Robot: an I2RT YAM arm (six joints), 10 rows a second.
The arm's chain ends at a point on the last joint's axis. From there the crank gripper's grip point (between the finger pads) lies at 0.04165 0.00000 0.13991 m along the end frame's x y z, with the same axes.
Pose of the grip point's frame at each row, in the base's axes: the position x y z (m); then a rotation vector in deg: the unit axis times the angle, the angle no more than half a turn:
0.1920, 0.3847, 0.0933, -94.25, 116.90, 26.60
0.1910, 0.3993, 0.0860, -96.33, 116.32, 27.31
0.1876, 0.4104, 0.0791, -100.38, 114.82, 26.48
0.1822, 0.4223, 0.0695, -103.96, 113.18, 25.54
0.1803, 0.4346, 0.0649, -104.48, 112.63, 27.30
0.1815, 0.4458, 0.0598, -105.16, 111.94, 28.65
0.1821, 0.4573, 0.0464, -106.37, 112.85, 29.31
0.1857, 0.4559, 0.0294, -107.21, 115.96, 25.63
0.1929, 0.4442, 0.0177, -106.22, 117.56, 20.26
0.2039, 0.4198, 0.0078, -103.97, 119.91, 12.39
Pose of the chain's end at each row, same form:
0.1779, 0.3434, 0.2326, -94.25, 116.90, 26.60
0.1794, 0.3586, 0.2257, -96.33, 116.32, 27.31
0.1773, 0.3731, 0.2198, -100.38, 114.82, 26.48
0.1723, 0.3880, 0.2110, -103.96, 113.18, 25.54
0.1730, 0.3983, 0.2061, -104.48, 112.63, 27.30
0.1762, 0.4080, 0.2007, -105.16, 111.94, 28.65
0.1802, 0.4217, 0.1879, -106.37, 112.85, 29.31
0.1830, 0.4293, 0.1729, -107.21, 115.96, 25.63
0.1835, 0.4243, 0.1620, -106.22, 117.56, 20.26
0.1848, 0.4100, 0.1522, -103.97, 119.91, 12.39

